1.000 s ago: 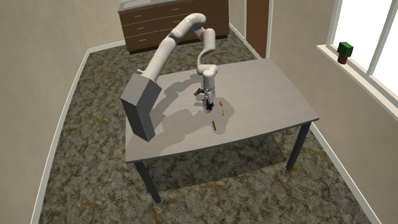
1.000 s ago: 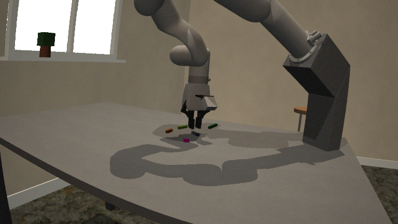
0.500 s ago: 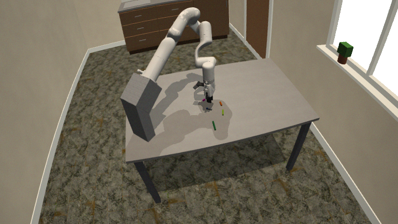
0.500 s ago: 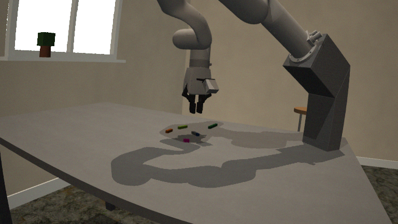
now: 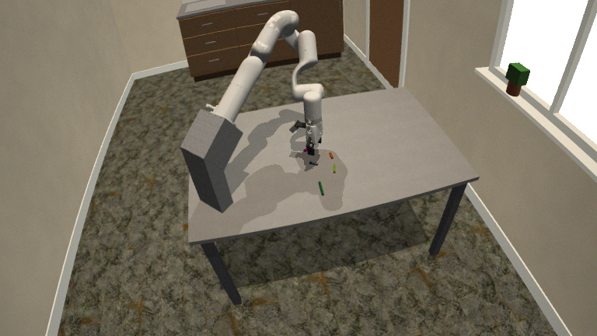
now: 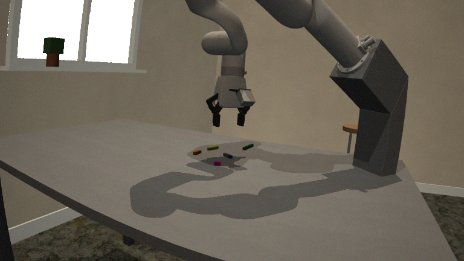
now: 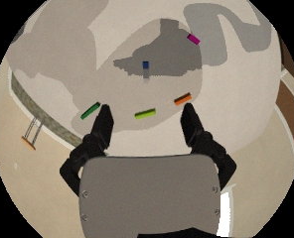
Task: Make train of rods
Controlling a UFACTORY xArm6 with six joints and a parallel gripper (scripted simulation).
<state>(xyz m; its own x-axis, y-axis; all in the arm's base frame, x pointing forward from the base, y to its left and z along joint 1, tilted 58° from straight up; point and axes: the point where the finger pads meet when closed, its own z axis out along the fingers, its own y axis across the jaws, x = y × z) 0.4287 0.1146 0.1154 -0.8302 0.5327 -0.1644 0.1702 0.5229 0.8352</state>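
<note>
The orange rod lies 11 cm below my hand, 7 cm to the left of it and 7 cm ahead of it. Round my hand: lime rod (11 cm below, 10 cm ahead, 2 cm to the right); then blue rod (11 cm below, 2 cm behind, 1 cm to the left); then grey rod (11 cm below).
</note>
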